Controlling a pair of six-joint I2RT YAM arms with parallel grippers.
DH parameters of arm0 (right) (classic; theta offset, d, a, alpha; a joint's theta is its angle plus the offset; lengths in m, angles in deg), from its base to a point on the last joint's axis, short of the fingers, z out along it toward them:
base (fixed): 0 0 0 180
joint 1: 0 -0.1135 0.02 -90
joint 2: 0 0 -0.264 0
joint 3: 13.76 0 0.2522 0
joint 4: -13.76 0 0.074 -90
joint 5: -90 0 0 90
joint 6: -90 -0.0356 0 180
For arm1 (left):
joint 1: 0 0.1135 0.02 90
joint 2: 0 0 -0.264 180
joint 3: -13.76 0 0.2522 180
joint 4: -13.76 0 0.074 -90
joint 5: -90 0 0 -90
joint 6: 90 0.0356 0 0
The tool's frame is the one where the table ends.
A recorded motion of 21 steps. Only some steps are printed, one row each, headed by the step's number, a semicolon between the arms.
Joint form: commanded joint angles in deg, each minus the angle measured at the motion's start. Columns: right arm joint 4, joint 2, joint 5, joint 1, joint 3, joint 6; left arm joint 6, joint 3, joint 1, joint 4, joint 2, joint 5.
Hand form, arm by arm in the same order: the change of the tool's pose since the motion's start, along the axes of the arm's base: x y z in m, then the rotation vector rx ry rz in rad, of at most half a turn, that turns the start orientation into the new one. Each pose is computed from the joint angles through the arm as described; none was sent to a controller.
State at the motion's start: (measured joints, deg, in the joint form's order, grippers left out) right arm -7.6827 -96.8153 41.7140 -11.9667 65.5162 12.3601; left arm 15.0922 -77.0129 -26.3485 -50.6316 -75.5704 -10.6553
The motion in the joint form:
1: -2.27 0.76 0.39 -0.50 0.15 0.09; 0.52 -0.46 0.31 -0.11 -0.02 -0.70
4: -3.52 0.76 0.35 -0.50 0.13 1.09; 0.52 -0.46 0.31 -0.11 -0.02 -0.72
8: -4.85 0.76 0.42 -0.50 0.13 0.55; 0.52 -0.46 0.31 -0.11 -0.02 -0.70
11: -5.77 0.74 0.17 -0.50 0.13 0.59; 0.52 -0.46 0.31 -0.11 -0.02 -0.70
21: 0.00 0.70 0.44 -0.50 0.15 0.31; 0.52 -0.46 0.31 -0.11 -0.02 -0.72
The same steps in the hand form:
1: -0.0048 0.0024 0.0025 -0.0014 0.0229 0.0147; 0.0005 0.0009 0.0024 -0.0063 -0.0052 -0.0093
4: -0.0062 0.0021 0.0007 -0.0137 0.0310 0.0225; 0.0005 0.0009 0.0024 -0.0066 -0.0051 -0.0096
8: -0.0078 0.0018 -0.0010 -0.0138 0.0612 0.0189; 0.0005 0.0009 0.0024 -0.0063 -0.0052 -0.0093
11: -0.0087 0.0015 -0.0024 -0.0204 0.0761 0.0160; 0.0005 0.0009 0.0024 -0.0063 -0.0052 -0.0093
21: -0.0022 0.0030 0.0052 0.0055 -0.0177 0.0172; 0.0005 0.0009 0.0024 -0.0066 -0.0051 -0.0096

